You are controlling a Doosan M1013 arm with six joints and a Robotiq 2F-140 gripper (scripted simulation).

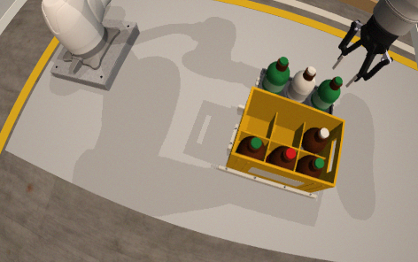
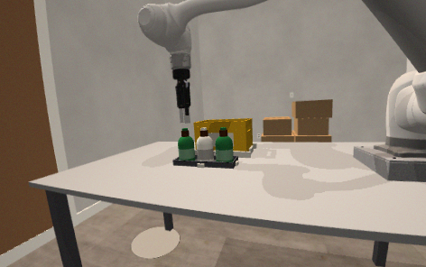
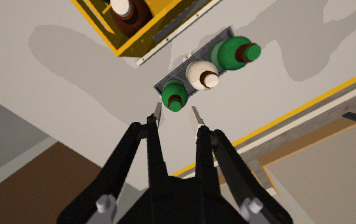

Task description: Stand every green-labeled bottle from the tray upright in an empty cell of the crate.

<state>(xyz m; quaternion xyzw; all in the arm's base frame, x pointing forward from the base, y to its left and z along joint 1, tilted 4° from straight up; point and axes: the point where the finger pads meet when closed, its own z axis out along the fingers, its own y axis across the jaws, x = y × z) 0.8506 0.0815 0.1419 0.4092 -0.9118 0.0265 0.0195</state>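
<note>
My gripper is now 130 mm above the white-labeled bottle and 90 mm past it. Round my hand: brown bottle: 180 mm to the right, 130 mm below, 20 mm behind; yellow crate: 230 mm to the right, 130 mm below, 110 mm behind; dark tray: 200 mm below, 90 mm behind.
</note>
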